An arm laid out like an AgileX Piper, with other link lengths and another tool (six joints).
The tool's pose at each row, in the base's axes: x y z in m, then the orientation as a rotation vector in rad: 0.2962, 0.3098, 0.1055, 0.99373, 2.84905, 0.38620; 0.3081, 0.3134, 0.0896, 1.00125, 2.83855, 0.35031; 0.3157, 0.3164, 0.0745, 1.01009, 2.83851, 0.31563; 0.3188, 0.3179, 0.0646, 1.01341, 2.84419, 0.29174; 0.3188, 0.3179, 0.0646, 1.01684, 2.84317, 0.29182; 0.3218, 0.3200, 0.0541, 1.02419, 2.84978, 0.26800; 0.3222, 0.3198, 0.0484, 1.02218, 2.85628, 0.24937; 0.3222, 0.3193, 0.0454, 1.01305, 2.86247, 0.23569; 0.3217, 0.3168, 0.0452, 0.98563, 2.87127, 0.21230; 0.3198, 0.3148, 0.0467, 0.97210, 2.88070, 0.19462; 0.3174, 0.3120, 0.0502, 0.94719, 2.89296, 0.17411
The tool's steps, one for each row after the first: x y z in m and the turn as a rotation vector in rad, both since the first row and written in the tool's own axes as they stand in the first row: -0.0069, 0.0055, 0.0181, 0.01779, -0.01930, 0.00428; -0.0108, 0.0083, 0.0346, 0.03918, -0.02834, 0.00849; -0.0122, 0.0086, 0.0450, 0.05571, -0.02988, 0.00901; -0.0122, 0.0086, 0.0450, 0.05574, -0.03000, 0.01137; -0.0131, 0.0091, 0.0561, 0.07311, -0.02960, 0.01447; -0.0135, 0.0077, 0.0616, 0.08616, -0.02971, 0.01169; -0.0138, 0.0065, 0.0644, 0.09527, -0.03014, 0.00451; -0.0150, 0.0043, 0.0640, 0.10879, -0.03482, -0.01528; -0.0147, 0.0020, 0.0618, 0.12095, -0.03408, -0.02575; -0.0146, -0.0006, 0.0574, 0.13447, -0.03368, -0.04400
